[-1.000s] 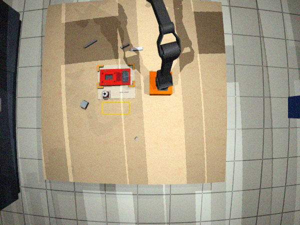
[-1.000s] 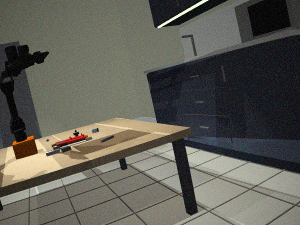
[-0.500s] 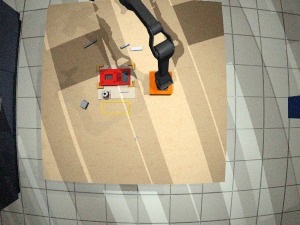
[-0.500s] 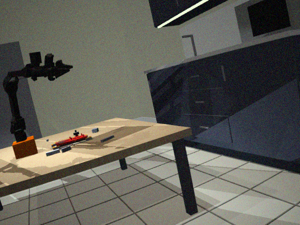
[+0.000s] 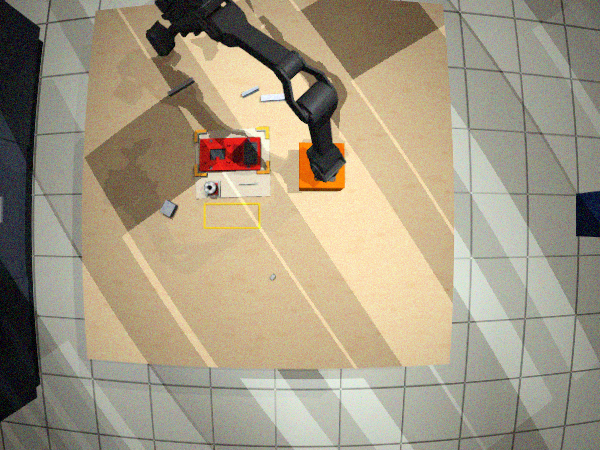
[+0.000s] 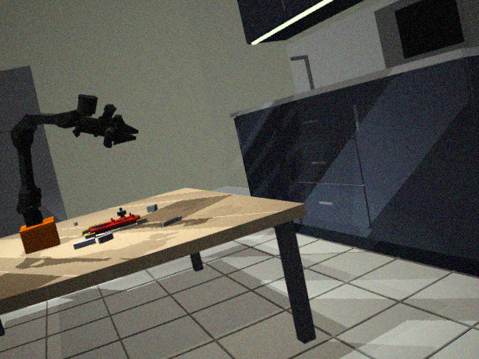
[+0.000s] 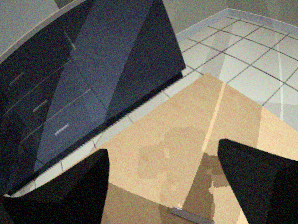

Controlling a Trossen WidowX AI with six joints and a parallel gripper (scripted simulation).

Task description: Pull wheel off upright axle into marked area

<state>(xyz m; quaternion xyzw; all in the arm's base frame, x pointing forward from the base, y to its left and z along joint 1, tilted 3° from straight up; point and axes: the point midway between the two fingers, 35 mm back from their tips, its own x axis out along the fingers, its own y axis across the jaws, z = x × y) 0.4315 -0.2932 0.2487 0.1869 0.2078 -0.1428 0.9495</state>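
Right now the wheel is 370 mm to the left of my gripper tip, 300 mm below it and 90 mm behind it. From my gripper tip the other things lie so: tiny grey piece 650 mm to the left, 330 mm below, 300 mm behind.
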